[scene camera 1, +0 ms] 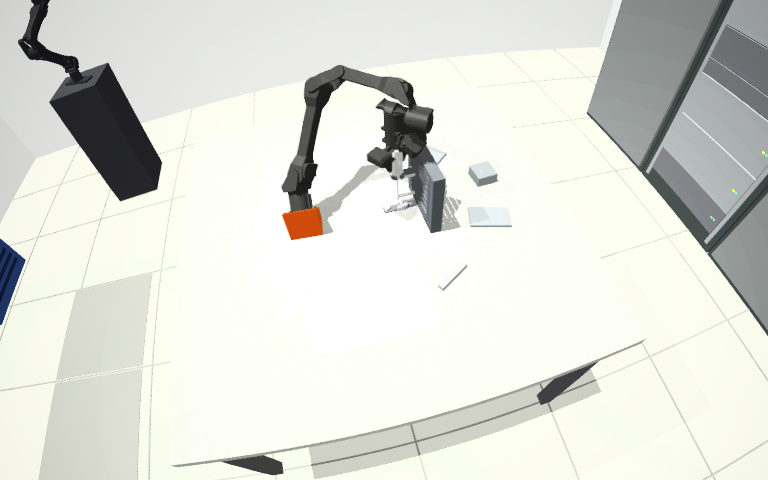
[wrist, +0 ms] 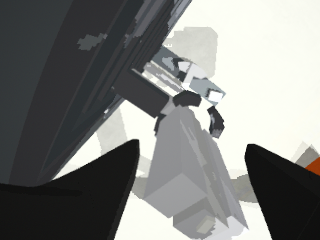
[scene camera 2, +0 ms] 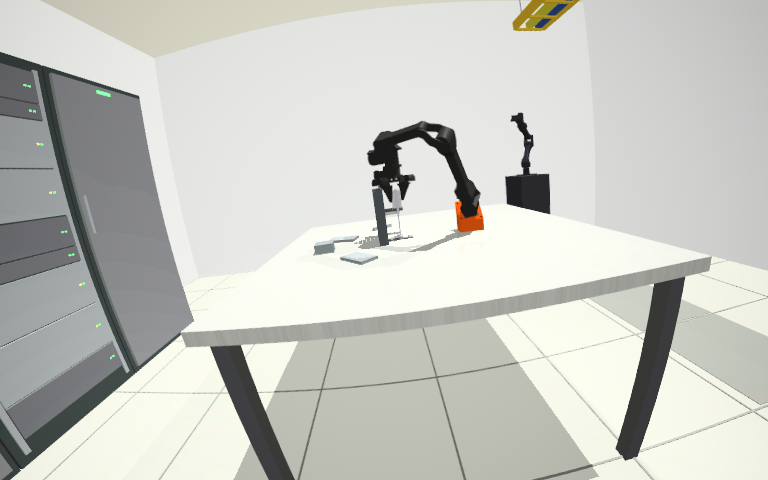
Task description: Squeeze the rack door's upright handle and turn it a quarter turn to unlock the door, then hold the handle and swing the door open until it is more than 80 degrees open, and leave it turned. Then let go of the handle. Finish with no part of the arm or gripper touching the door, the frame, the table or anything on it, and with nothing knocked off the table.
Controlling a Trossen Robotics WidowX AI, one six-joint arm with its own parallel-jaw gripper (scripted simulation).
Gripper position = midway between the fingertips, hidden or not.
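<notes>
Gripper state: my gripper (scene camera 1: 396, 166), (scene camera 2: 396, 201), (wrist: 192, 148) is open and holds nothing. A flat grey plate (scene camera 1: 478, 216) is visible too.
</notes>
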